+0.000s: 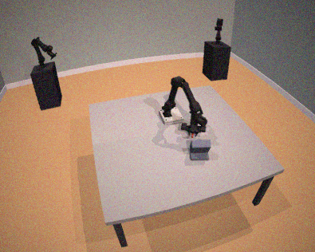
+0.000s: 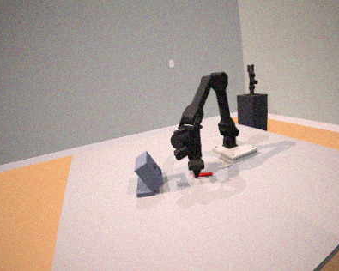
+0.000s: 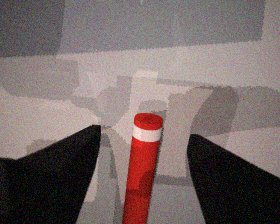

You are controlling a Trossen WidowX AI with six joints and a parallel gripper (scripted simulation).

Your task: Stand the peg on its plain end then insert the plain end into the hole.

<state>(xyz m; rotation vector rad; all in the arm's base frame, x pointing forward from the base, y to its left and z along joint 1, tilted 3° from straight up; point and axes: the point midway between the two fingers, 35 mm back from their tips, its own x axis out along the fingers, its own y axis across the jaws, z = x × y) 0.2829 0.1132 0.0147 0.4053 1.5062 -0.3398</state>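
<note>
My gripper tip is now 10 mm to the right of the red peg and 10 mm past it. The rest, counted from my gripper tip: grey sloped panel: 190 mm ahead, 70 mm above, 30 mm to the right.
</note>
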